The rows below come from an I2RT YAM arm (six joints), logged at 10 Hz.
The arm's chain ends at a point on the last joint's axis. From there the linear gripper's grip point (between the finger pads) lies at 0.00 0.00 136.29 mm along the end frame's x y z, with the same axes.
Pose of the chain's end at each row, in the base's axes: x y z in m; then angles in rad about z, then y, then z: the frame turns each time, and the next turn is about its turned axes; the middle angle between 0 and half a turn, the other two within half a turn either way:
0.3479 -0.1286 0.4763 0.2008 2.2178 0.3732
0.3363 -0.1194 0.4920 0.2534 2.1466 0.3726
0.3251 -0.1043 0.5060 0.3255 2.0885 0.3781
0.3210 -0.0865 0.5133 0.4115 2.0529 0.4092
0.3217 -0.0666 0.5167 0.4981 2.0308 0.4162
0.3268 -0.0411 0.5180 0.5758 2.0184 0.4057
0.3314 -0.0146 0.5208 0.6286 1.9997 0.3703
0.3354 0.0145 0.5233 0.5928 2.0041 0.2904
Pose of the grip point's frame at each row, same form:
0.4545 -0.1069 0.3941 0.2008 2.2178 0.3732
0.4470 -0.0907 0.4178 0.2534 2.1466 0.3726
0.4373 -0.0664 0.4386 0.3255 2.0885 0.3781
0.4317 -0.0382 0.4501 0.4115 2.0529 0.4092
0.4290 -0.0083 0.4562 0.4981 2.0308 0.4162
0.4299 0.0258 0.4590 0.5758 2.0184 0.4057
0.4317 0.0583 0.4641 0.6286 1.9997 0.3703
0.4380 0.0836 0.4661 0.5928 2.0041 0.2904

